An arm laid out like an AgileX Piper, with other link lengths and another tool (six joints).
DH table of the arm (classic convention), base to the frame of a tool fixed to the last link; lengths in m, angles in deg. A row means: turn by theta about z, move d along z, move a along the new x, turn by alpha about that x. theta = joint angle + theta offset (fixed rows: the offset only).
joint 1: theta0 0, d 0.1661, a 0, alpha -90
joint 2: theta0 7.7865, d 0, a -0.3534, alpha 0
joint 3: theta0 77.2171, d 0, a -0.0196, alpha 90
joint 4: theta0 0, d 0.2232, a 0, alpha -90
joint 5: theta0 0, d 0, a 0, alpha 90
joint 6: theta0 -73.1, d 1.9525, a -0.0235, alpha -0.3
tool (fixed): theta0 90, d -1.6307, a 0, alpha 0
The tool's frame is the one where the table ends.
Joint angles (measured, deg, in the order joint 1, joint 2, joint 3, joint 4, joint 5, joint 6), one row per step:
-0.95, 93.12, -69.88, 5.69, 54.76, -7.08
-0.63, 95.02, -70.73, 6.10, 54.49, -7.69
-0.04, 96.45, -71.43, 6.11, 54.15, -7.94
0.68, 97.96, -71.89, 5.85, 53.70, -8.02
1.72, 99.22, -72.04, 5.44, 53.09, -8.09
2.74, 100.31, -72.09, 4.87, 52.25, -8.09
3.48, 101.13, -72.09, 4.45, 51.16, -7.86
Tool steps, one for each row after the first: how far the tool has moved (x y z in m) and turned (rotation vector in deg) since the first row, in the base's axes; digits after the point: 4 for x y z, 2 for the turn. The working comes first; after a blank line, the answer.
Tool pose at each row, in the base's axes (x y z in m, rotation vector in deg; the steps are taken from these numbers as rounded here):
0.3927, 0.0404, 0.1610, 18.99, 162.40, 9.25
0.3988, 0.0444, 0.1534, 18.11, 163.28, 9.62
0.4041, 0.0485, 0.1479, 17.03, 163.80, 9.63
0.4081, 0.0523, 0.1402, 15.87, 164.55, 9.33
0.4105, 0.0579, 0.1327, 14.13, 165.25, 8.88
0.4136, 0.0627, 0.1260, 12.37, 165.62, 8.26
0.4180, 0.0662, 0.1215, 11.40, 165.44, 7.88

0.0061, 0.0040, -0.0076, 0.21, 0.73, 0.74
0.0114, 0.0081, -0.0131, 0.14, 1.10, 1.53
0.0154, 0.0119, -0.0208, -0.14, 1.70, 2.37
0.0178, 0.0175, -0.0283, -0.58, 2.20, 3.58
0.0209, 0.0223, -0.0350, -1.16, 2.39, 4.73
0.0253, 0.0258, -0.0395, -1.54, 2.13, 5.33

